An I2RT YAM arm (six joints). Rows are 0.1 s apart.
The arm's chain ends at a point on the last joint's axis. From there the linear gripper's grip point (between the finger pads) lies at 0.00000 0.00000 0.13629 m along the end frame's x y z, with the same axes.
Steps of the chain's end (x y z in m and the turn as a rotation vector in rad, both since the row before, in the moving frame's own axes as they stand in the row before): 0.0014, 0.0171, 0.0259, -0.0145, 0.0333, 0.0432; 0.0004, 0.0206, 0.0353, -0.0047, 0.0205, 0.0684; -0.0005, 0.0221, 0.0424, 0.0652, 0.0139, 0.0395; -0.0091, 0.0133, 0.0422, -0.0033, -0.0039, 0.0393; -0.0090, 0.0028, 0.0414, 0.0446, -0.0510, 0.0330
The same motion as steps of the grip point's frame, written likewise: 0.0059, 0.0192, 0.0258, -0.0145, 0.0333, 0.0432; 0.0032, 0.0213, 0.0353, -0.0047, 0.0205, 0.0684; 0.0016, 0.0133, 0.0421, 0.0652, 0.0139, 0.0395; -0.0096, 0.0137, 0.0422, -0.0033, -0.0039, 0.0393; -0.0158, -0.0034, 0.0411, 0.0446, -0.0510, 0.0330
